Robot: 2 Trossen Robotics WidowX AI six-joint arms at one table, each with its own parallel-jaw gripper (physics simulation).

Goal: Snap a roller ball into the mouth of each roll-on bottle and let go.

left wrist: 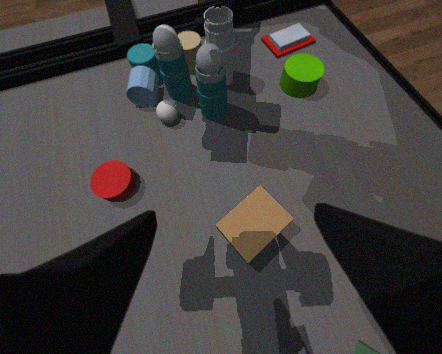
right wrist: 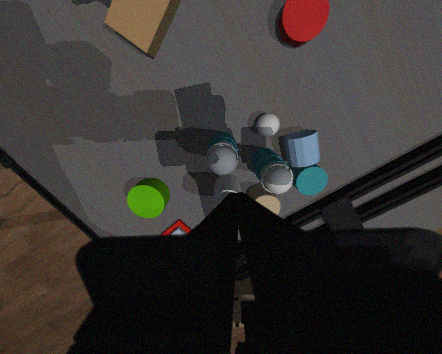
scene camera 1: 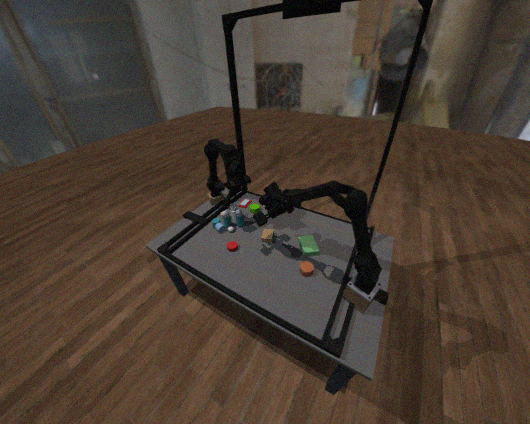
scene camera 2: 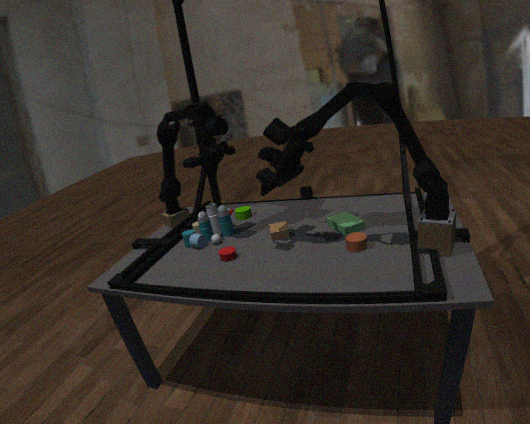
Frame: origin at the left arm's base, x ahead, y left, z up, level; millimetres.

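Seen in the pictures: left gripper, fingertip midpoint: [left wrist: 235, 214] [scene camera 1: 264, 217] [scene camera 2: 270, 190]; right gripper, fingertip midpoint: [right wrist: 236, 199] [scene camera 1: 235, 196] [scene camera 2: 214, 179]; left arm's base, origin of the base link: [scene camera 1: 364, 284] [scene camera 2: 437, 215]; right arm's base, origin of the base link: [right wrist: 256, 311] [scene camera 1: 215, 194] [scene camera 2: 174, 211].
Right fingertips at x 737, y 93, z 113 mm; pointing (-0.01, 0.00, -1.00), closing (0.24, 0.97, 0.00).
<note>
Pixels of each thing's middle, then the offset from my right fingertips to it.
- clear grey bottle, body centre: [right wrist: 227, 199] [left wrist: 219, 51] [scene camera 2: 213, 217] [scene camera 1: 234, 211] dx +81, dy -27, dz -163 mm
- loose white ball, body centre: [right wrist: 267, 125] [left wrist: 167, 111] [scene camera 2: 216, 239] dx -8, dy +65, dz -198 mm
- light blue cylinder, body centre: [right wrist: 301, 148] [left wrist: 143, 87] [scene camera 2: 198, 240] [scene camera 1: 220, 227] dx +42, dy +107, dz -192 mm
- teal cylinder, body centre: [right wrist: 305, 175] [left wrist: 146, 66] [scene camera 2: 189, 238] dx +89, dy +105, dz -190 mm
- beige cylinder, body centre: [right wrist: 263, 200] [left wrist: 189, 53] dx +116, dy +28, dz -190 mm
- green cylinder, body centre: [right wrist: 149, 197] [left wrist: 300, 75] [scene camera 2: 243, 213] [scene camera 1: 254, 208] dx +55, dy -167, dz -198 mm
- red disc, body centre: [left wrist: 115, 181] [right wrist: 301, 18] [scene camera 2: 227, 254] [scene camera 1: 232, 246] dx -126, dy +136, dz -203 mm
- tan block, body centre: [left wrist: 253, 223] [right wrist: 143, 11] [scene camera 2: 279, 230] [scene camera 1: 267, 235] dx -195, dy -60, dz -201 mm
- green block, body centre: [scene camera 2: 345, 223] [scene camera 1: 308, 245] dx -400, dy -166, dz -201 mm
- orange disc, body centre: [scene camera 2: 356, 242] [scene camera 1: 306, 268] dx -493, dy -40, dz -198 mm
Two teal bottles [left wrist: 174, 77] [left wrist: 212, 97] stand upright at the left of the table, each with a grey ball seated at its mouth. A clear grey bottle [left wrist: 218, 37] [scene camera 2: 213, 220] stands behind them, its mouth open in the left wrist view. A loose white ball [left wrist: 167, 112] [right wrist: 267, 124] [scene camera 2: 216, 239] lies on the table in front of the bottles. My left gripper [left wrist: 235, 214] [scene camera 2: 267, 170] is open and empty, above the table near the tan block. My right gripper [right wrist: 236, 199] [scene camera 2: 209, 157] is shut and empty, above and behind the bottles; its fingers partly hide the clear bottle in the right wrist view.
A light blue cylinder [left wrist: 142, 87], a teal cylinder [left wrist: 142, 54] and a beige cylinder [left wrist: 191, 41] stand close to the bottles. Around them are a green cylinder [left wrist: 302, 75], a red disc [left wrist: 111, 180] and a tan block [left wrist: 255, 220]. A green block [scene camera 1: 308, 245] and an orange disc [scene camera 1: 307, 268] lie farther right.
</note>
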